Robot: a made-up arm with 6 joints. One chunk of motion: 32 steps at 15 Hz.
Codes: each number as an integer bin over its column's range. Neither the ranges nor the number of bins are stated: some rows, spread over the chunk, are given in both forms.
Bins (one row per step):
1: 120 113 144 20 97 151
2: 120 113 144 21 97 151
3: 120 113 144 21 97 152
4: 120 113 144 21 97 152
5: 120 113 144 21 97 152
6: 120 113 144 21 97 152
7: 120 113 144 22 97 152
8: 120 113 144 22 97 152
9: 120 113 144 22 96 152
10: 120 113 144 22 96 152
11: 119 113 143 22 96 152
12: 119 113 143 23 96 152
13: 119 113 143 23 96 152
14: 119 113 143 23 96 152
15: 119 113 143 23 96 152
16: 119 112 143 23 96 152
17: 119 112 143 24 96 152
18: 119 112 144 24 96 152
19: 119 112 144 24 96 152
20: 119 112 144 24 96 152
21: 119 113 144 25 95 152
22: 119 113 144 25 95 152
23: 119 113 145 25 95 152
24: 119 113 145 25 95 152
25: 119 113 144 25 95 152
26: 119 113 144 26 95 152
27: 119 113 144 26 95 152
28: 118 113 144 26 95 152
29: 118 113 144 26 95 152
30: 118 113 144 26 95 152
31: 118 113 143 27 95 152
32: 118 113 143 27 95 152
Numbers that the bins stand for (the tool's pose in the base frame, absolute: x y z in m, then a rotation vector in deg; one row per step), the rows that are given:
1: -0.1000 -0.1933 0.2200 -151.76 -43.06 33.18
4: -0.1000 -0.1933 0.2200 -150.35 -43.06 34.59
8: -0.1000 -0.1933 0.2200 -148.94 -43.06 34.59
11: -0.1133 -0.1933 0.2067 -148.94 -44.47 34.59
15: -0.1133 -0.1933 0.2067 -147.53 -44.47 34.59
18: -0.1133 -0.2067 0.2200 -146.12 -44.47 34.59
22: -0.1133 -0.1933 0.2200 -144.71 -45.88 34.59
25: -0.1133 -0.1933 0.2200 -144.71 -45.88 34.59
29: -0.1267 -0.1933 0.2200 -143.29 -45.88 34.59
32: -0.1267 -0.1933 0.2067 -141.88 -45.88 34.59
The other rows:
2: -0.1000 -0.1933 0.2200 -150.35 -43.06 33.18
3: -0.1000 -0.1933 0.2200 -150.35 -43.06 34.59
5: -0.1000 -0.1933 0.2200 -150.35 -43.06 34.59
6: -0.1000 -0.1933 0.2200 -150.35 -43.06 34.59
7: -0.1000 -0.1933 0.2200 -148.94 -43.06 34.59
9: -0.1000 -0.1933 0.2200 -148.94 -44.47 34.59
10: -0.1000 -0.1933 0.2200 -148.94 -44.47 34.59
12: -0.1133 -0.1933 0.2067 -147.53 -44.47 34.59
13: -0.1133 -0.1933 0.2067 -147.53 -44.47 34.59
14: -0.1133 -0.1933 0.2067 -147.53 -44.47 34.59
16: -0.1133 -0.2067 0.2067 -147.53 -44.47 34.59
17: -0.1133 -0.2067 0.2067 -146.12 -44.47 34.59
19: -0.1133 -0.2067 0.2200 -146.12 -44.47 34.59
20: -0.1133 -0.2067 0.2200 -146.12 -44.47 34.59
21: -0.1133 -0.1933 0.2200 -144.71 -45.88 34.59
23: -0.1133 -0.1933 0.2333 -144.71 -45.88 34.59
24: -0.1133 -0.1933 0.2333 -144.71 -45.88 34.59
26: -0.1133 -0.1933 0.2200 -143.29 -45.88 34.59
27: -0.1133 -0.1933 0.2200 -143.29 -45.88 34.59
28: -0.1267 -0.1933 0.2200 -143.29 -45.88 34.59
30: -0.1267 -0.1933 0.2200 -143.29 -45.88 34.59
31: -0.1267 -0.1933 0.2067 -141.88 -45.88 34.59

